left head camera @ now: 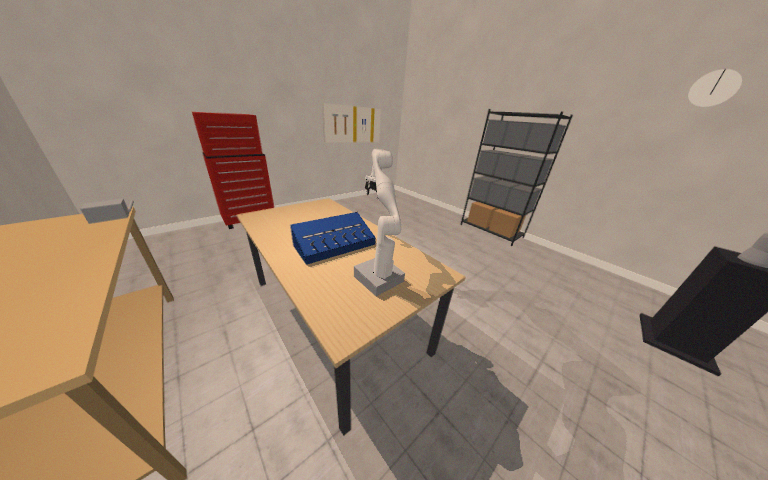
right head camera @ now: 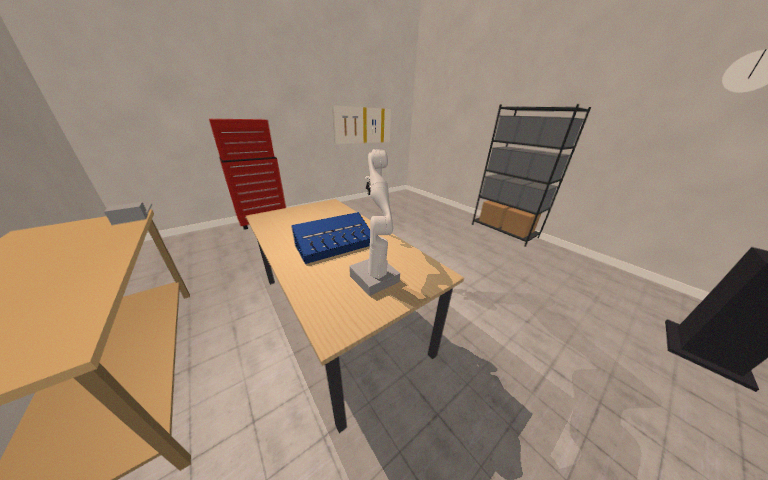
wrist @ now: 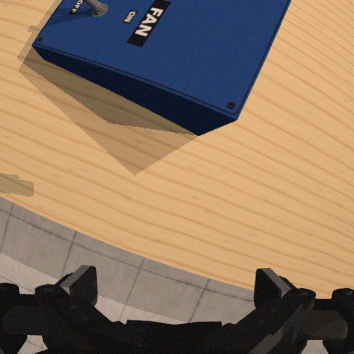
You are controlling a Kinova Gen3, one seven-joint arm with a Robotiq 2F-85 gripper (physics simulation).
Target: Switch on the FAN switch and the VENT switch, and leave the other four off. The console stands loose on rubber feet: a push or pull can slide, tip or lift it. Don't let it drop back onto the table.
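Frame: origin at the arm's base, x ahead, y left, z up, level; metres.
Where they show: gripper, fingertip midpoint: point(left head camera: 372, 196) point(wrist: 175, 286); arm's base, link origin: point(left head camera: 381, 272) point(right head camera: 376, 272).
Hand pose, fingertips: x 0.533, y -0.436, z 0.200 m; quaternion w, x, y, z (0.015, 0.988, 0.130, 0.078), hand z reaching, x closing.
Note:
Each offset is from my fingertips to the centre of the thing. "spot": to the spot under its first point. Level surfaces: height alone.
The blue console @(dz -0.206, dx -0.033, dy +0.388 m) point(left head camera: 325, 224) point(right head camera: 326, 225) point(wrist: 200, 55) rests on the wooden table @(dz -0.265 m) point(left head camera: 362, 333) point(right head camera: 351, 333) point(wrist: 280, 200), with a row of small levers along its sloping face. In the wrist view, the FAN switch @(spot: dz -0.169, dx -0.133, dy +0.220 m) point(wrist: 98, 9) is partly visible at the top left, between its OFF and ON labels, its base cut off; I cannot tell its setting. The VENT label is not readable in any view. My gripper point(left head camera: 370, 187) point(right head camera: 368, 186) point(wrist: 175, 286) is open and empty, high above the table and beyond the console's FAN end, touching nothing.
The arm's grey base block point(left head camera: 368, 278) point(right head camera: 363, 278) stands on the table near the console. The table edge crosses below the gripper in the wrist view. A red tool cabinet point(left head camera: 237, 169) point(right head camera: 252, 175) and a wooden workbench point(left head camera: 50, 283) point(right head camera: 50, 283) stand apart from the table.

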